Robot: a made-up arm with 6 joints.
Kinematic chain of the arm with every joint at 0, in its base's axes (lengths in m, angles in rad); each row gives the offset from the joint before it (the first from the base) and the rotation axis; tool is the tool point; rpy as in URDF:
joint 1: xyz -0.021 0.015 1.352 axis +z
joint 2: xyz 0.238 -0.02 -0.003 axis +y
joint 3: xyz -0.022 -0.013 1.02 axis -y
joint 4: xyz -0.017 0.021 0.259 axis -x
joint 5: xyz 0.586 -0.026 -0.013 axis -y
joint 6: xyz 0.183 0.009 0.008 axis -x
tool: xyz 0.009 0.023 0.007 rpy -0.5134 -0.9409 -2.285
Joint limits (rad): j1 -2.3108..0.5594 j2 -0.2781..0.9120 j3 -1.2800..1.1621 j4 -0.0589..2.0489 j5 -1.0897..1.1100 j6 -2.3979..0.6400
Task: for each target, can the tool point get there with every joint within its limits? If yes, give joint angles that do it. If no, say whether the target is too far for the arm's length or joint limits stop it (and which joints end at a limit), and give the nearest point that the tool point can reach.
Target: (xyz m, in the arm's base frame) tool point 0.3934 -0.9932 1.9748
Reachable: yes | joints -1.2584 0.1867 -0.6917 1.3995 0.4634 -0.7783
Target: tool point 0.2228 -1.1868 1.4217
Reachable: yes | joints -1.4287 0.7099 -0.8219 1.0136 0.4824 -0.4472
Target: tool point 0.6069 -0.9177 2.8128
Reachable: yes | joints -1.0045 0.2596 0.5598 1.8211 0.1127 -1.0488
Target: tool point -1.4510 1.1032 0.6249
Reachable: no: joint limits stop it (at a limit: joint 1, joint 2, joint 3, joint 5, joint 6) | nearest point -0.7246 -0.4737 1.3019 | short by 1.863 m
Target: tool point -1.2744 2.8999 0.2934
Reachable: no: too far | nearest point 0.6427 0.6181 1.3128 | short by 3.150 m
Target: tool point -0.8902 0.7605 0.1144
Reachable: no: joint limits stop it (at a limit: joint 1, joint 2, joint 3) | nearest point -0.6784 -0.4959 1.2470 | short by 1.705 m
